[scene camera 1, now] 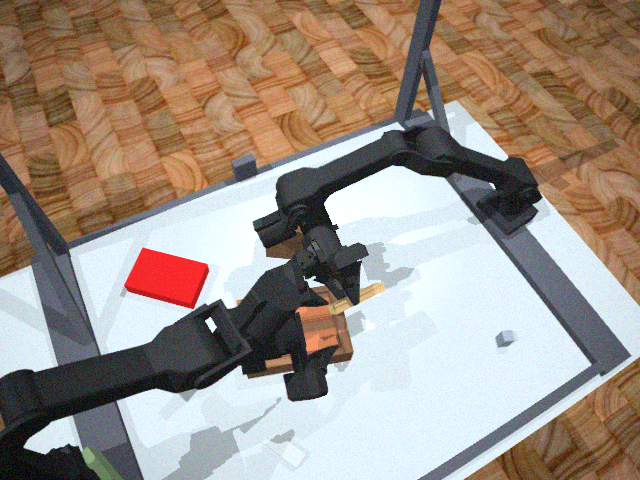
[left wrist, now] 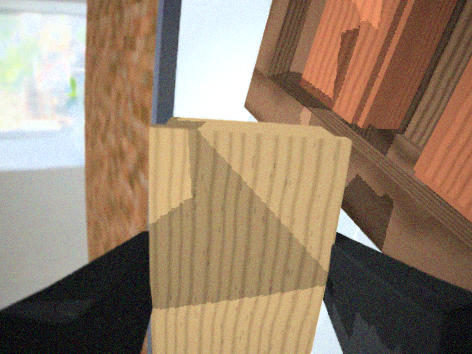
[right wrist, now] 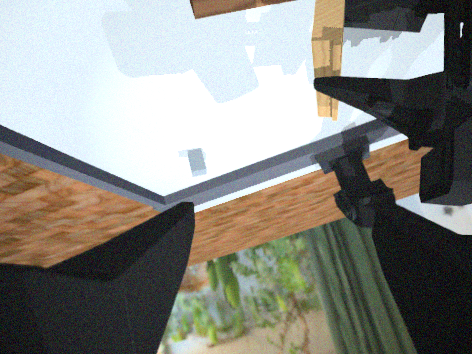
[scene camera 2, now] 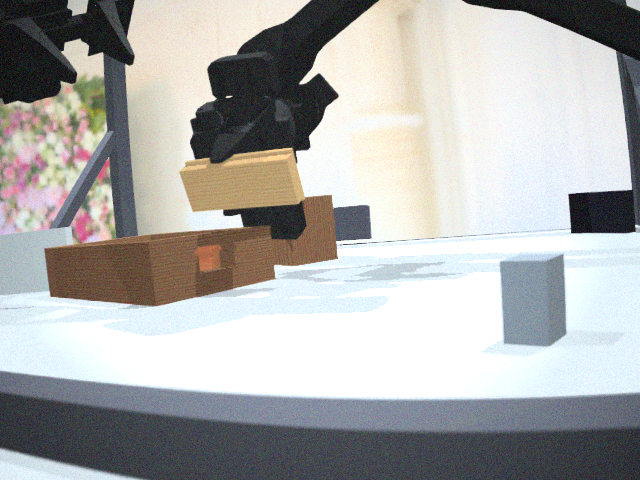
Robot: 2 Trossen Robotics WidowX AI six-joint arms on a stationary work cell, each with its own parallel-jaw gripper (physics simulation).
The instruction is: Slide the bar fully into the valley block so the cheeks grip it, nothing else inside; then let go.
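Pixels of known places: left gripper, between the fingertips: (scene camera 1: 351,305) (left wrist: 236,245) (right wrist: 316,49) (scene camera 2: 221,188); right gripper, between the fingertips: (scene camera 1: 331,324) (right wrist: 283,218) (scene camera 2: 105,69); left arm's base, origin of its link: (scene camera 1: 508,205) (right wrist: 345,160).
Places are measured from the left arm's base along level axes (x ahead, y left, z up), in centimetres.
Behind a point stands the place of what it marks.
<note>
A pale wooden bar (scene camera 1: 372,292) {x 41.6, y 1.0, z 7.1 cm} (scene camera 2: 240,180) {x 43.6, y 0.7, z 5.6 cm} (left wrist: 240,240) {x 46.4, y -1.3, z 5.9 cm} (right wrist: 327,55) {x 47.8, y 0.1, z 7.3 cm} with a stepped edge is tilted in the air, outside and above the brown block. My left gripper (scene camera 1: 351,298) {x 45.6, y 0.2, z 5.1 cm} (scene camera 2: 253,188) {x 45.6, y 0.2, z 5.1 cm} (left wrist: 236,245) {x 45.6, y 0.2, z 5.1 cm} is shut on it. What looks like the valley block (scene camera 1: 342,354) {x 51.4, y 5.8, z 1.2 cm} (scene camera 2: 103,273) {x 56.5, y 3.5, z -1.1 cm} (left wrist: 425,245) {x 46.3, y -3.5, z 1.4 cm} (right wrist: 215,7) {x 49.5, y 5.1, z 1.4 cm} is a brown wooden frame on the table. Orange parts (scene camera 1: 317,319) {x 50.6, y -2.9, z -0.9 cm} (scene camera 2: 208,258) {x 48.6, y -2.0, z -0.9 cm} (left wrist: 330,55) with a lengthwise gap lie inside it. My right gripper (scene camera 2: 100,69) {x 54.0, y 4.3, z 16.5 cm} is open and empty above the frame; one finger shows in the right wrist view. The arms partly hide the frame in scene camera 1.
Another brown block (scene camera 1: 284,246) {x 47.6, y -18.6, z 1.5 cm} (scene camera 2: 320,229) {x 42.4, y -19.3, z 0.0 cm} stands behind the frame. A red box (scene camera 1: 168,277) {x 69.9, y -26.7, z -0.6 cm} lies at the left. A small grey block (scene camera 1: 505,338) {x 23.7, y 21.3, z 0.0 cm} (scene camera 2: 532,299) {x 23.0, y 22.4, z -1.6 cm} (right wrist: 196,161) {x 23.8, y 20.8, z -1.5 cm} stands to the right. A whitish flat piece (scene camera 1: 289,453) {x 68.6, y 14.0, z -2.2 cm} lies near the lower edge.
</note>
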